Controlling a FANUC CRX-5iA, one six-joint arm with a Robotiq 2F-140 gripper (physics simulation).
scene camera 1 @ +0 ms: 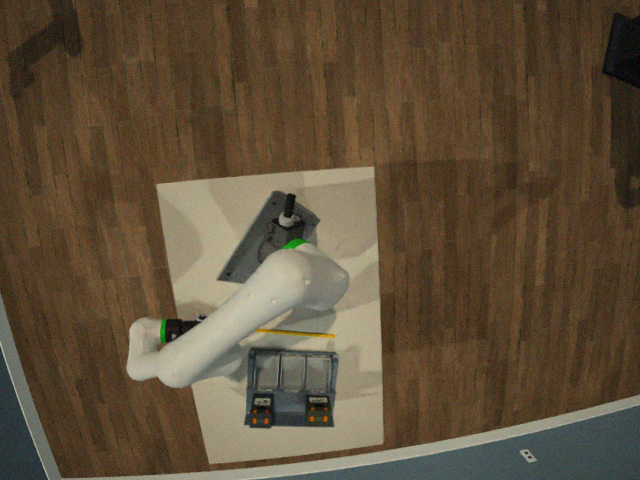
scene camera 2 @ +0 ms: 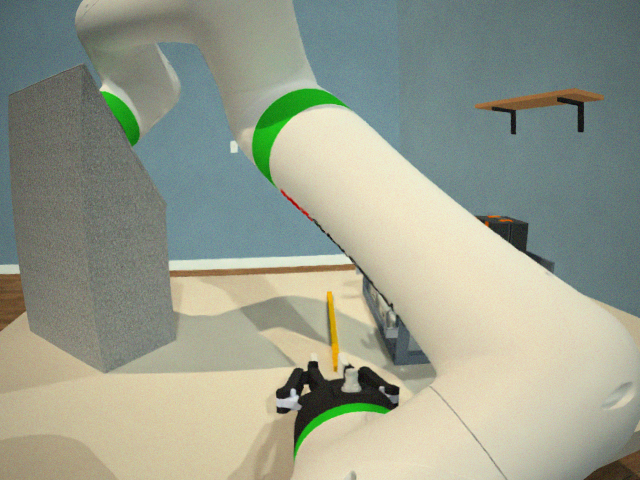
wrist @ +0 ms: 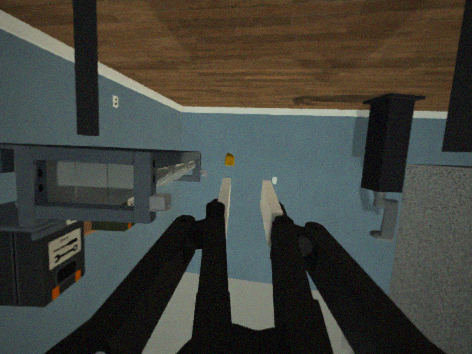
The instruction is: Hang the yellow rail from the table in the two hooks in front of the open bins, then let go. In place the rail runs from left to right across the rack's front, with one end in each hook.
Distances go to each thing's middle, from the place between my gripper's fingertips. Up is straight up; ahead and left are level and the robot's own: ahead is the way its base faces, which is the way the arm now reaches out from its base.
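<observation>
Dark grey box (scene camera 2: 515, 232): 130 mm above my hand, 150 mm to the left of it, 280 mm ahead of it.
</observation>
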